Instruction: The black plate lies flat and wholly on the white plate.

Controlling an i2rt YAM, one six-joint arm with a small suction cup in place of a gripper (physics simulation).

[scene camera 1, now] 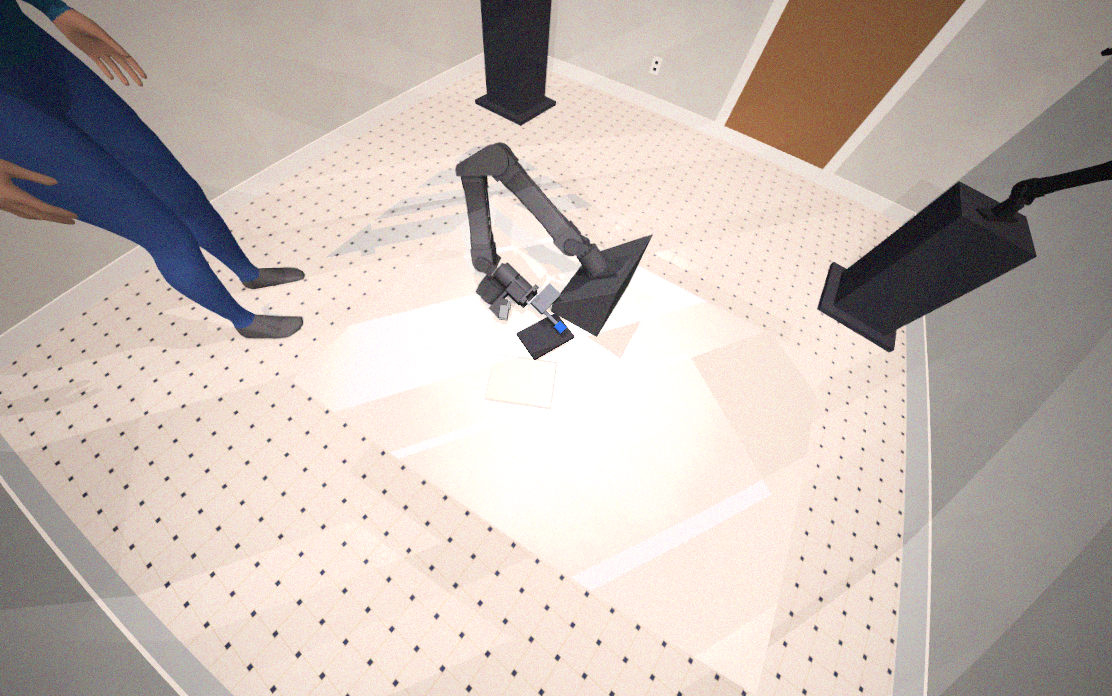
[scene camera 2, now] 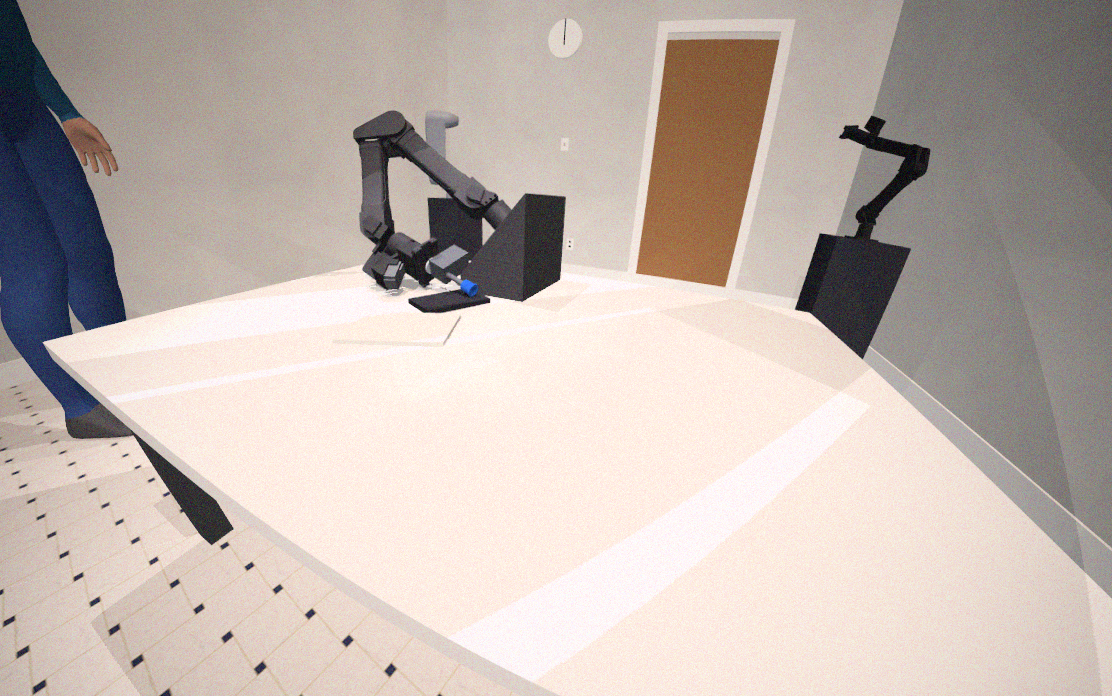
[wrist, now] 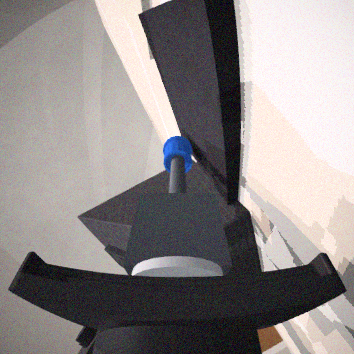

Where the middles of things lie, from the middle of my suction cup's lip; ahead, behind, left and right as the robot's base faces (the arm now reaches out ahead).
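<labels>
From my suction cup: black plate (scene camera 1: 540,338), 40 mm ahead, 30 mm to the right, 20 mm below; white plate (scene camera 2: 380,328), 190 mm ahead, 10 mm to the left, 20 mm below.
</labels>
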